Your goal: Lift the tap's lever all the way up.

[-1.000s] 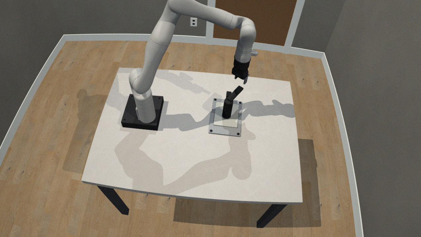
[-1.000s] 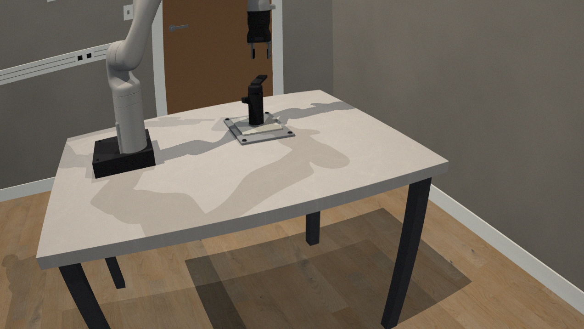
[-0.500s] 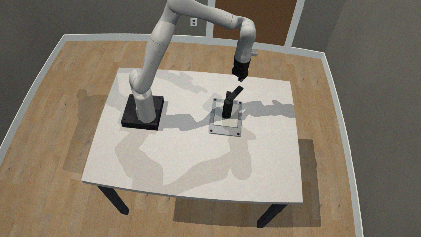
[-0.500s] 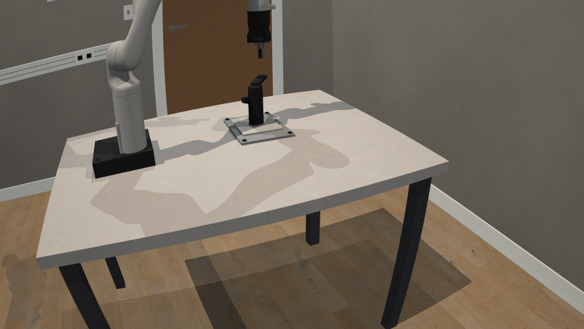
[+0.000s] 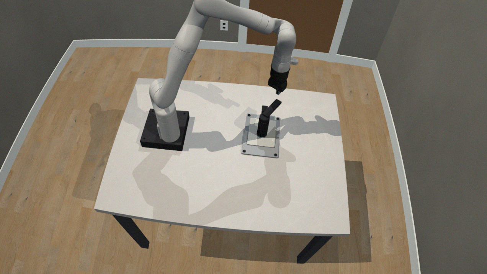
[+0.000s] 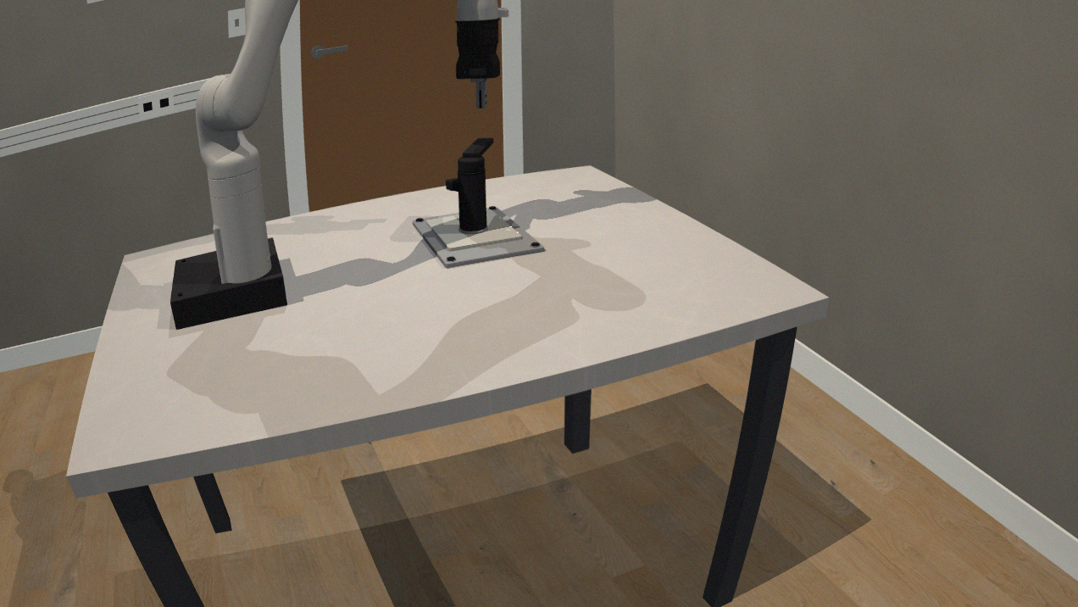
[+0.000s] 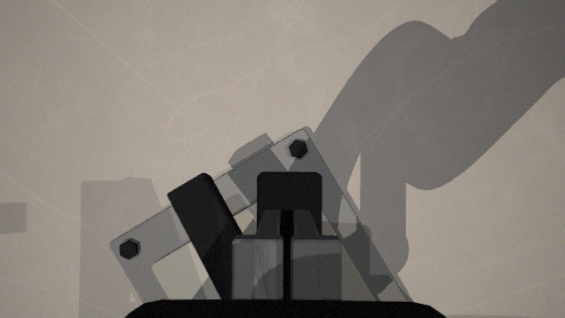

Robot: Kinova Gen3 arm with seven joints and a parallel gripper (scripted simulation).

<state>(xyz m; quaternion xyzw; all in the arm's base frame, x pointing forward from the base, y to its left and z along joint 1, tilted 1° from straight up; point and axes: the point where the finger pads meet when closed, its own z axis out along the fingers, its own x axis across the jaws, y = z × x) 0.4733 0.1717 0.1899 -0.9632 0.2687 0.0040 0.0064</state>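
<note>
My hand is 2 cm past the black lever, 3 cm to the left of it and 9 cm above it. The rest, counted from my hand: baseplate 5 cm behind, 8 cm to the right, 23 cm below.
</note>
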